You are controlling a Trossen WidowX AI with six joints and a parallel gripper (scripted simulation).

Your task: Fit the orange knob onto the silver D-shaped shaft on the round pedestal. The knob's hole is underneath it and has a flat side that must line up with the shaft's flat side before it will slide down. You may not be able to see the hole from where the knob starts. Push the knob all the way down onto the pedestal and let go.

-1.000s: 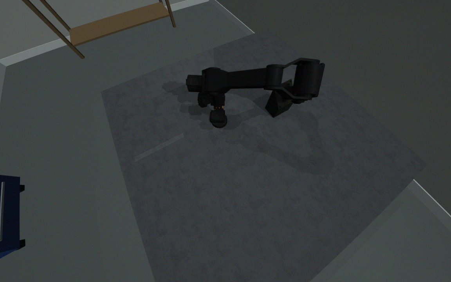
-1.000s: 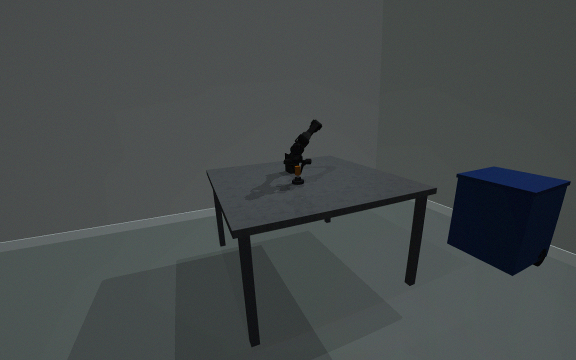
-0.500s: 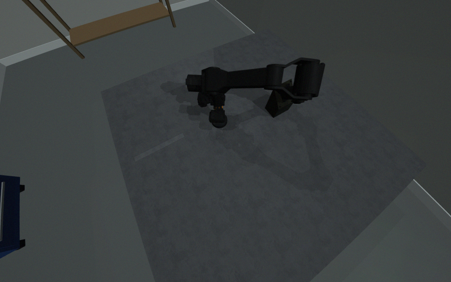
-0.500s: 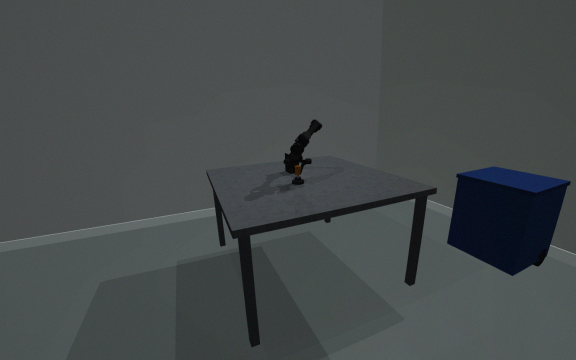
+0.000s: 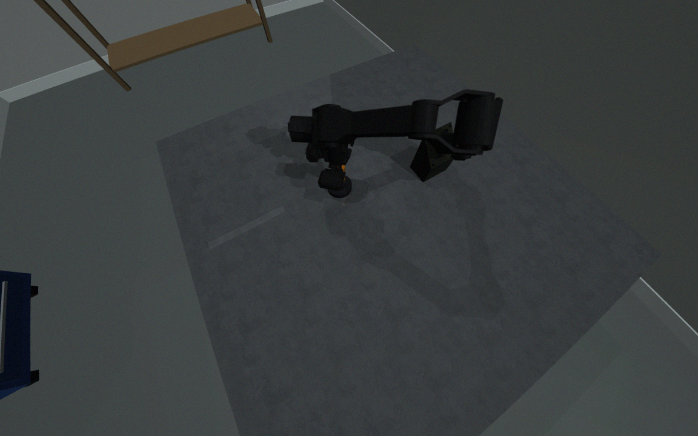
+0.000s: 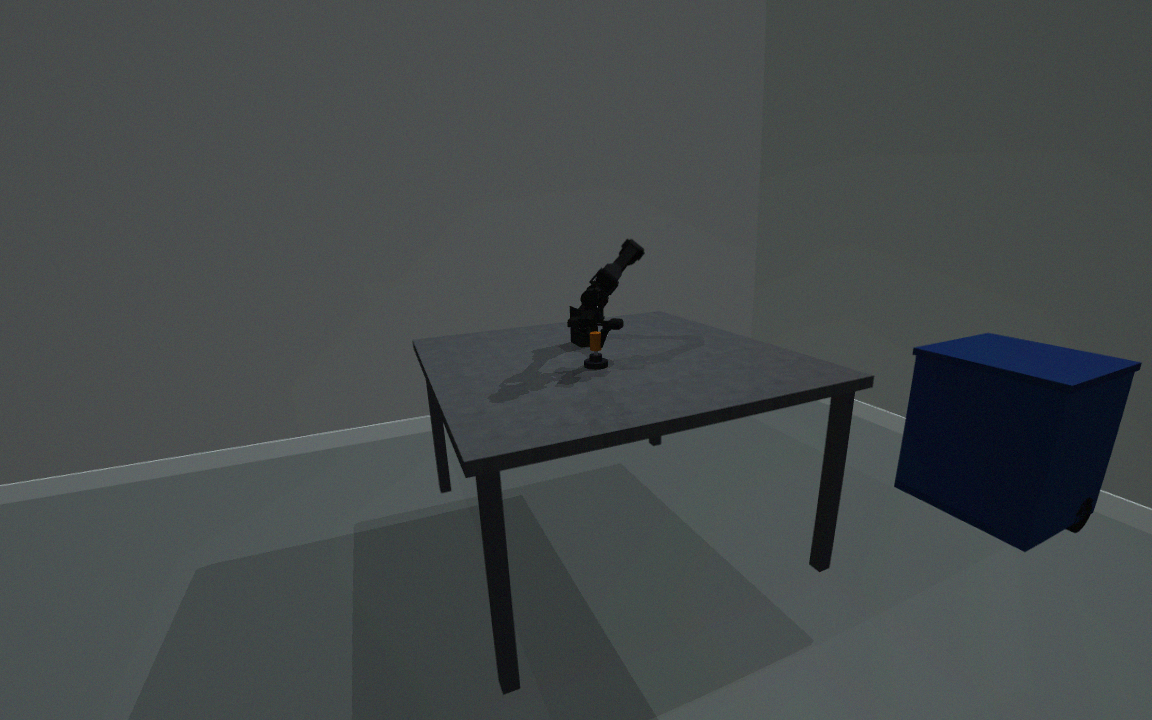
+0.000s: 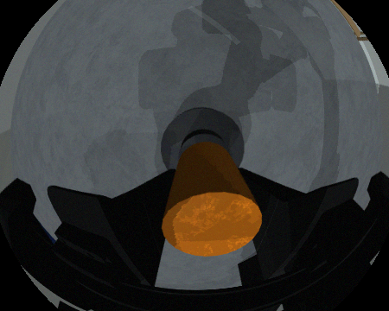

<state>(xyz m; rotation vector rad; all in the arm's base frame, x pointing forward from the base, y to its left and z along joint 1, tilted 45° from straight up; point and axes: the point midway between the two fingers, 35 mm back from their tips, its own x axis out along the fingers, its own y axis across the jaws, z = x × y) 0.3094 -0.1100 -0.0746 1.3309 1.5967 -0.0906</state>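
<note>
Now: the orange knob 40 mm above my gripper tip. From my gripper tip the other things lie so: pedestal: 40 mm below.
</note>
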